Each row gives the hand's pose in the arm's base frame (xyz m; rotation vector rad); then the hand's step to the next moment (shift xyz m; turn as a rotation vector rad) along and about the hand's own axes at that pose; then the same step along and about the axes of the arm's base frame.
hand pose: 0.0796 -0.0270 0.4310 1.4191 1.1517 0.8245
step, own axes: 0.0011 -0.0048 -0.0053 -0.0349 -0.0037 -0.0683
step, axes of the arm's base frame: -0.0056 0.0024 -0.0039 -0.0747 -0.0124 0.0125
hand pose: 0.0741 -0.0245 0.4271 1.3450 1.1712 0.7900
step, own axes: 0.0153 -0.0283 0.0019 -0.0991 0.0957 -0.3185
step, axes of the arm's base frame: 0.0007 0.0104 -0.0305 -0.3091 0.0161 0.1570
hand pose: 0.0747 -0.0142 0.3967 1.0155 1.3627 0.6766
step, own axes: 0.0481 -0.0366 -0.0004 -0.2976 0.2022 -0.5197
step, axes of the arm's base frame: 0.0000 0.0261 -0.0545 -0.5147 -0.0726 0.3596
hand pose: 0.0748 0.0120 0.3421 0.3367 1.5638 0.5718
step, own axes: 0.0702 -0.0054 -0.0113 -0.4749 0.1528 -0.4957
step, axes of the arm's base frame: -0.0163 0.0317 -0.0618 -0.4699 -0.2055 0.4812
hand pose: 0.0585 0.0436 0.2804 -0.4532 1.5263 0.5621
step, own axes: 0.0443 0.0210 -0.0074 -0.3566 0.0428 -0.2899
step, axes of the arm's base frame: -0.0202 0.0149 -0.0428 -0.2439 -0.1619 0.3568
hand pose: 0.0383 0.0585 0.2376 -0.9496 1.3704 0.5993
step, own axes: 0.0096 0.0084 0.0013 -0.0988 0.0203 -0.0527
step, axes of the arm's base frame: -0.0049 0.0039 -0.0112 -0.0596 -0.0173 0.0954
